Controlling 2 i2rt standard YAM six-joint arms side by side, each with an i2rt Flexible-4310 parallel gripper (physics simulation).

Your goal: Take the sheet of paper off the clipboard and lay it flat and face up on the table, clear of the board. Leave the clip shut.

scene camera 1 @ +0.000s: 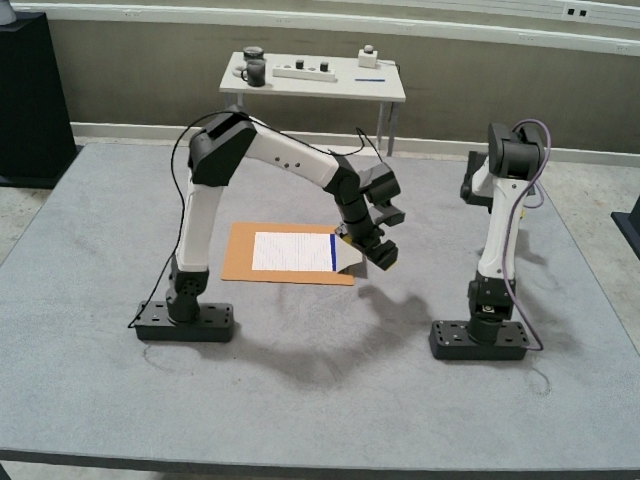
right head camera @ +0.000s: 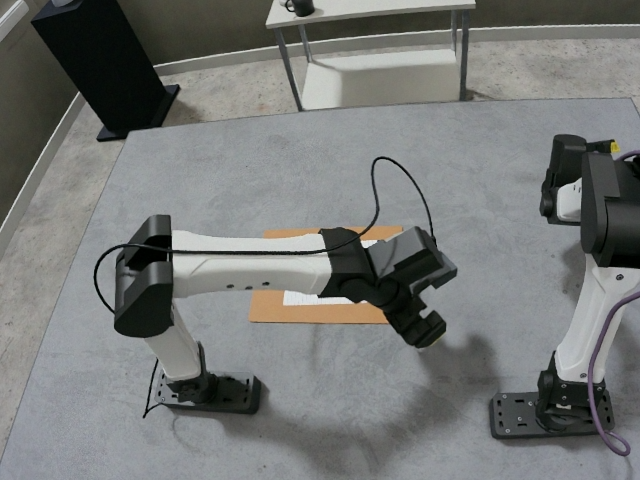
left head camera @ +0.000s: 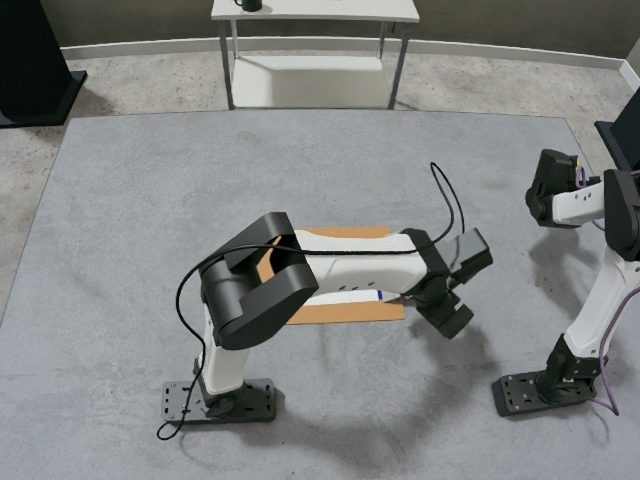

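Observation:
The brown clipboard lies flat, partly hidden by the left arm in both head views. The white lined paper lies flat on it, its blue band beside the grey clip at the board's right end. The clip looks shut, but the left gripper partly hides it. My left gripper is open, its fingers spread, above the clip end. My right gripper is far to the right, away from the board; its fingers are mostly hidden.
The left arm's base stands at the front left, and the right arm's base at the front right. A white side table with a dark mug stands behind the worktable.

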